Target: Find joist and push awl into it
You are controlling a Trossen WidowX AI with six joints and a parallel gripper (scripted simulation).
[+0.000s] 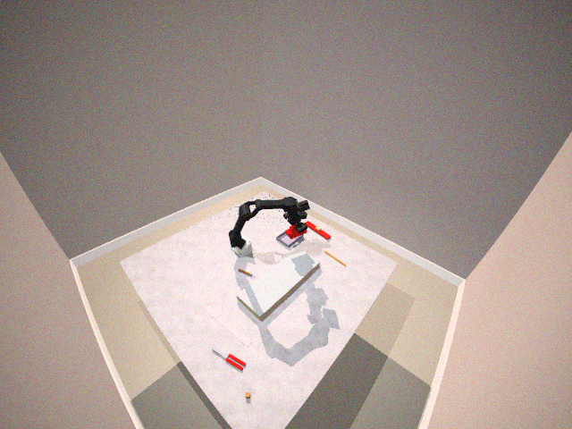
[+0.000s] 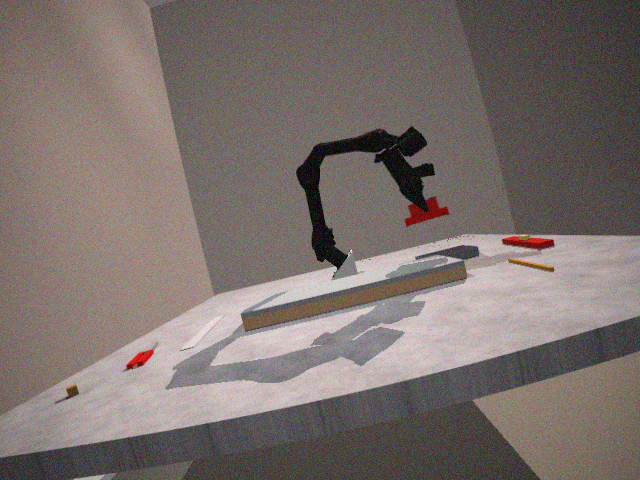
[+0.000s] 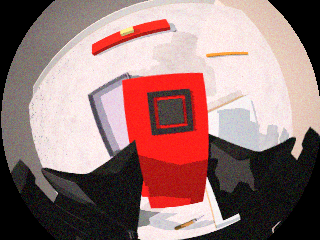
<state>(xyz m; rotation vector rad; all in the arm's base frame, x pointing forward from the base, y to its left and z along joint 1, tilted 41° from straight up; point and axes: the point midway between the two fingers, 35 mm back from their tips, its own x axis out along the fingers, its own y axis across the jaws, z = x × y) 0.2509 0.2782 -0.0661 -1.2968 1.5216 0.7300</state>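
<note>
The grey tray lies 90 mm behind my gripper tip, 60 mm to the left of it and 150 mm below it. From my gripper tip the other things lie so: red stud finder 10 mm to the left, 20 mm above; then red level 270 mm to the left, 150 mm below; then square indicator 10 mm ahead, 20 mm to the left, 40 mm above.
</note>
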